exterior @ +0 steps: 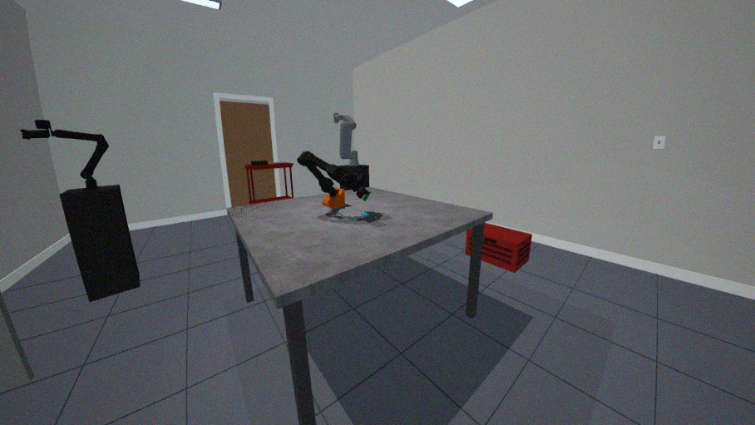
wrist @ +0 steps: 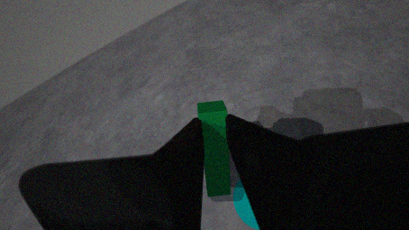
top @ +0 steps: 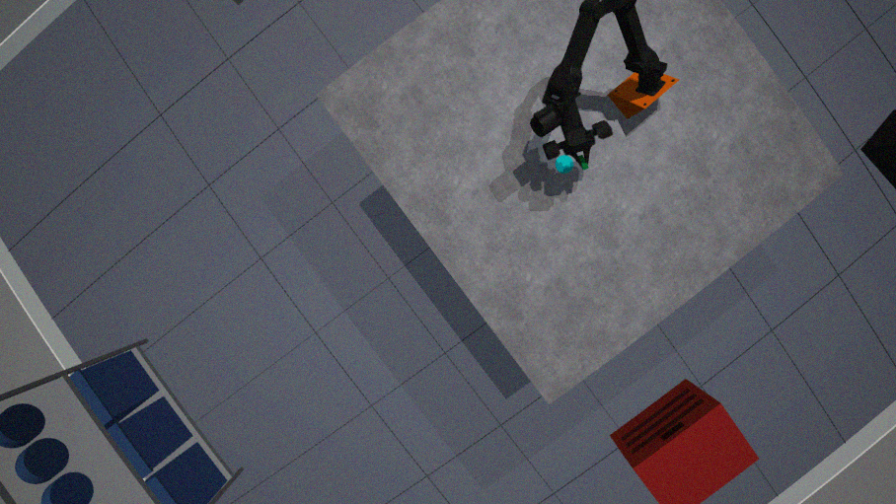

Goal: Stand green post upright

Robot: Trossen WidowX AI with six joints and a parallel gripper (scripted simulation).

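Now: the cyan circle 30 mm to the right of my gripper tip and 130 mm below it. Round my gripper tip: green post: 10 mm behind, 10 mm to the right, 20 mm below.
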